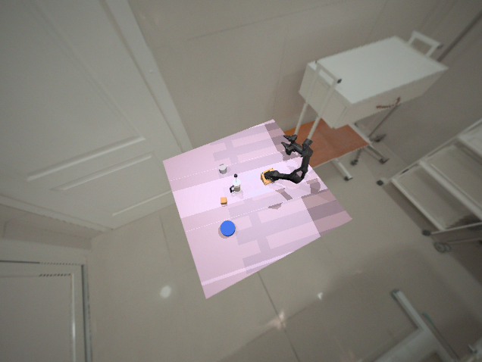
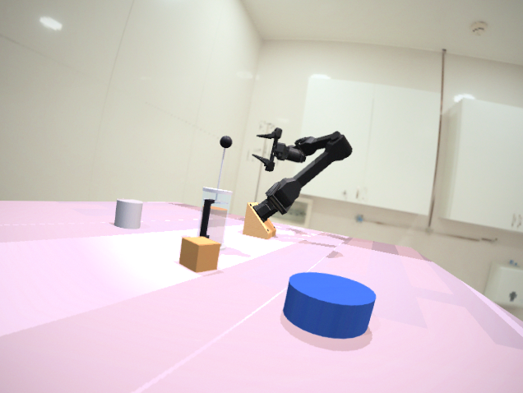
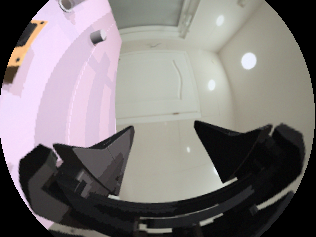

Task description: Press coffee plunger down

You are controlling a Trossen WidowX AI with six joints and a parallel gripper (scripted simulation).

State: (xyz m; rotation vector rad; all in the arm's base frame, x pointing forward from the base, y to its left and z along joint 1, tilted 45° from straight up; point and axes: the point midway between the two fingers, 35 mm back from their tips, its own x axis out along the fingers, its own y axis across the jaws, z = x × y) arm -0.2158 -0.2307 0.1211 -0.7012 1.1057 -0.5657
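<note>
My gripper tip is now 500 mm short of the glass coffee press, 60 mm to the right of it and 210 mm above it. Round my gripper tip: flat blue cylinder: 730 mm ahead, 330 mm to the left, 310 mm below.
</note>
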